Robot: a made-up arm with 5 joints.
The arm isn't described. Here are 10 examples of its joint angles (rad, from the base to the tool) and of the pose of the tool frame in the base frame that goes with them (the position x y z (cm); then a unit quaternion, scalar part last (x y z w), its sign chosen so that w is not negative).
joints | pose
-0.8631 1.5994 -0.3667 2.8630 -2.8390 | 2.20 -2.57 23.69 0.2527 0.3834 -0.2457 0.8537
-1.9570 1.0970 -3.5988 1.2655 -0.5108 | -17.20 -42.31 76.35 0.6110 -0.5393 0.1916 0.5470
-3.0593 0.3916 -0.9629 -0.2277 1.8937 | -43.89 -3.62 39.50 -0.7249 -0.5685 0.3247 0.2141
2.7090 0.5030 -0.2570 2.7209 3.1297 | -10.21 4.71 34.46 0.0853 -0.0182 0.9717 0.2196
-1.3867 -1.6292 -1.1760 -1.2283 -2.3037 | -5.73 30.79 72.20 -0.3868 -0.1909 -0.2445 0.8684
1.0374 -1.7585 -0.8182 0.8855 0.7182 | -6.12 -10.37 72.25 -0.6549 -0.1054 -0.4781 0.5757
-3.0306 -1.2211 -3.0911 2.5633 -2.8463 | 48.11 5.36 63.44 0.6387 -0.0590 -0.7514 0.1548
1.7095 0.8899 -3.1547 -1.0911 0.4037 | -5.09 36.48 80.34 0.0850 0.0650 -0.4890 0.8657
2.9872 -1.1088 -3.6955 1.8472 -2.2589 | 53.45 -8.32 52.36 0.0800 -0.0457 -0.9305 0.3546
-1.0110 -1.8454 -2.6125 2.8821 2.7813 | -27.47 43.83 41.66 0.2255 0.6683 -0.4488 0.5487
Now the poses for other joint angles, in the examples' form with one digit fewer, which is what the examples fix.
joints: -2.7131 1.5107 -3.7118 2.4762 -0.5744
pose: -45.4 -20.8 50.9 -0.476 0.869 -0.010 0.137
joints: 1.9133 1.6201 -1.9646 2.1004 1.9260
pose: -12.2 34.2 3.1 0.639 -0.004 0.263 0.723
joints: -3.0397 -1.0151 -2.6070 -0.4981 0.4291
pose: 47.0 4.8 79.6 0.077 0.464 0.232 0.852
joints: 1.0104 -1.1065 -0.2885 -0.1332 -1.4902
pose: 7.7 12.2 60.9 0.227 0.685 0.672 0.164
